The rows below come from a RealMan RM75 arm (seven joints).
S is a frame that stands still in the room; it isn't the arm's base.
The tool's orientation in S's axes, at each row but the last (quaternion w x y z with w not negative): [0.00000 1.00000 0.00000 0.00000]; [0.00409 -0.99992 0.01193 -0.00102]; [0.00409 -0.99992 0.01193 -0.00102]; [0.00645 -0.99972 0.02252 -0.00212]
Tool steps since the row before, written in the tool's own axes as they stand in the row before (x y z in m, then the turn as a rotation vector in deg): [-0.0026 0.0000 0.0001 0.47 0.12 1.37]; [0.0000 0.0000 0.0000 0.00 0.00 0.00]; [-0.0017 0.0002 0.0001 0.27 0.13 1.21]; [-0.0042 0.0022 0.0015 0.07 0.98 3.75]
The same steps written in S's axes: [-0.0026 0.0000 -0.0001 0.47 -0.12 -1.37]; [0.0000 0.0000 0.0000 0.00 0.00 0.00]; [-0.0017 -0.0002 -0.0001 0.27 -0.13 -1.21]; [-0.0043 -0.0020 -0.0015 0.04 -0.93 -3.76]
